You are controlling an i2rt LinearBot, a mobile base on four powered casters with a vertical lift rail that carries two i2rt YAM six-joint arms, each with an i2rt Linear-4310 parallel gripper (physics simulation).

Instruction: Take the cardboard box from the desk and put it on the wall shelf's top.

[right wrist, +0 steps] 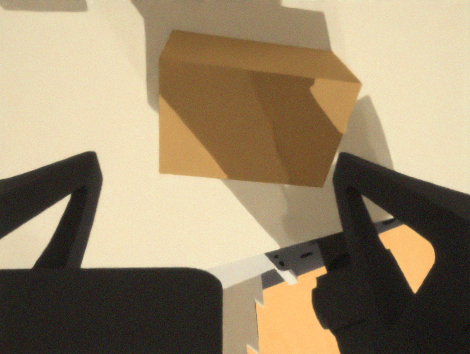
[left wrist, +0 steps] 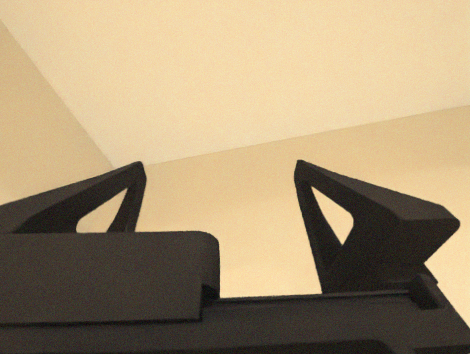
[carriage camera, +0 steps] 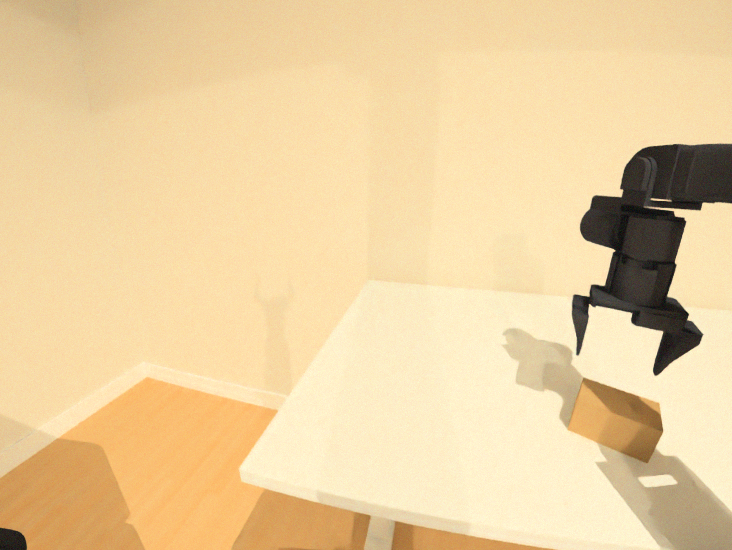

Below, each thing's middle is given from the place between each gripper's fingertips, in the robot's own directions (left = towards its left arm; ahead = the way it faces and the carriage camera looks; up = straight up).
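My right hand's 8 cm above the brown cardboard box (carriage camera: 630, 424), and it's 1 cm to the left of the box and 2 cm past it.
As for my left gripper, that one's 33 cm above the brown cardboard box, 21 cm short of it and 69 cm to the left of it.
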